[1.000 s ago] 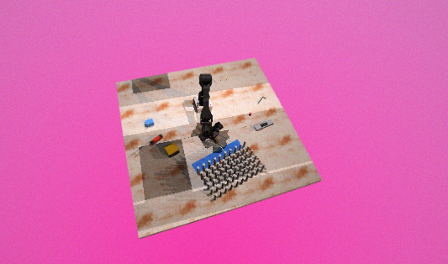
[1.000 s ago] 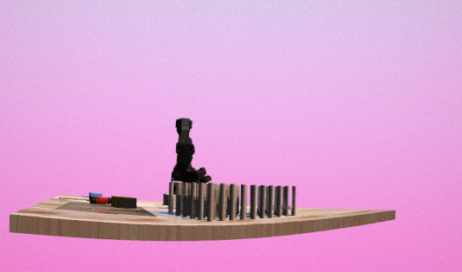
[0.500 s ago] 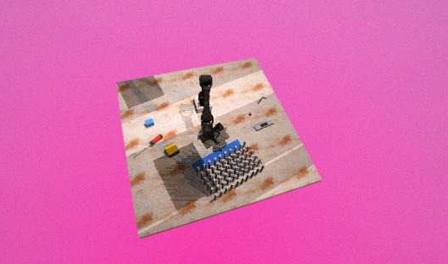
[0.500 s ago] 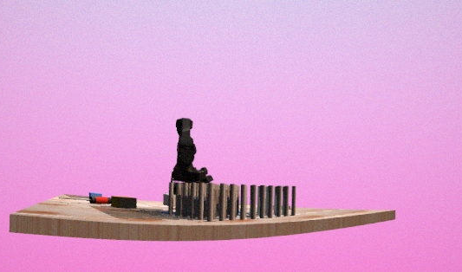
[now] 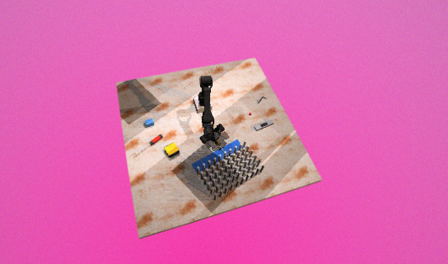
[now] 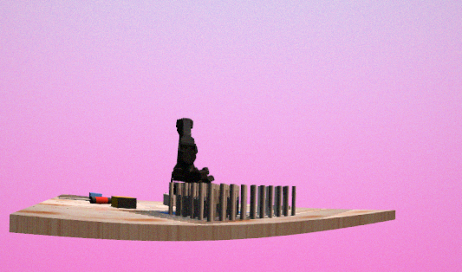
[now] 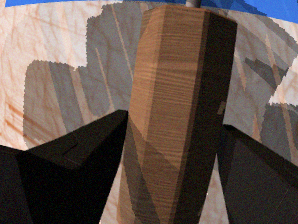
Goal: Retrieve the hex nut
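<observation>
The blue taped strip is 11 cm ahead of my gripper tip, 4 cm below it and 1 cm to the right of it. Round my gripper tip: red piece (33 cm to the left, 20 cm behind, 3 cm below); yellow block (33 cm to the right, 1 cm below, 1 cm ahead); brown-handled tool (10 cm ahead, 3 cm to the left).
</observation>
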